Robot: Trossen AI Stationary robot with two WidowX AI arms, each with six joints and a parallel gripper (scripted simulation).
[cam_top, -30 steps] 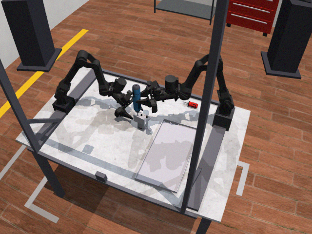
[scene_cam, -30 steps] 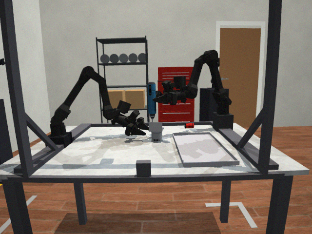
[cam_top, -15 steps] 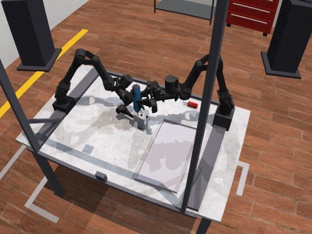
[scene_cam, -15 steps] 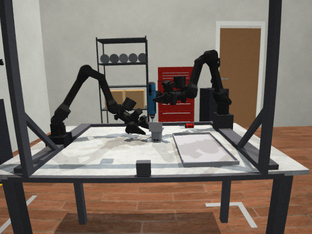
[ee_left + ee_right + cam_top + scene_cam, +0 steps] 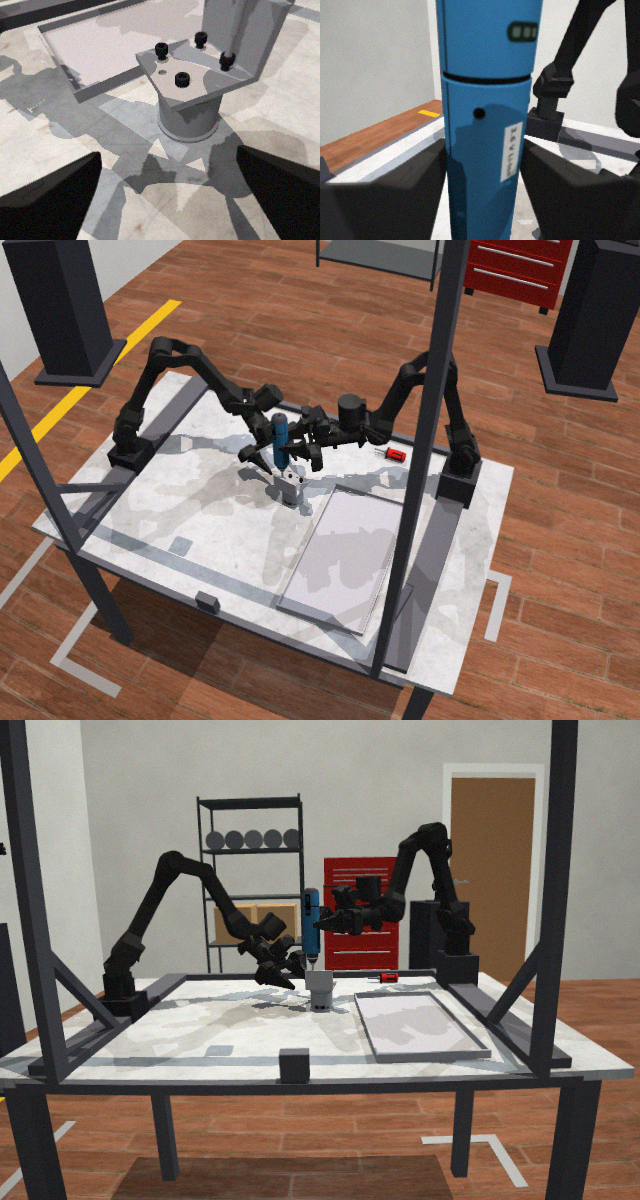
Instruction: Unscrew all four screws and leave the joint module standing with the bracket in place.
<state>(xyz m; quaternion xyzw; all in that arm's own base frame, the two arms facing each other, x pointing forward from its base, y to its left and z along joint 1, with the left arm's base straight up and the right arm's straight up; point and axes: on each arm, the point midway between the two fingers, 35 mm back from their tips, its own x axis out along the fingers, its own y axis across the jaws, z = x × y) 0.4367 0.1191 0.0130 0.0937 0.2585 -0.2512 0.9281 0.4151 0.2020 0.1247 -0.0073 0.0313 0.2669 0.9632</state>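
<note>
Right now the screwdriver bit is 100 mm behind my left hand, 30 mm to the right of it and 30 mm above it. The rest, counted from my left hand: joint module (80 mm behind, 60 mm to the right, 40 mm below); red screwdriver (110 mm ahead, 320 mm to the right, 60 mm below); grey bracket (90 mm behind, 50 mm to the right).
</note>
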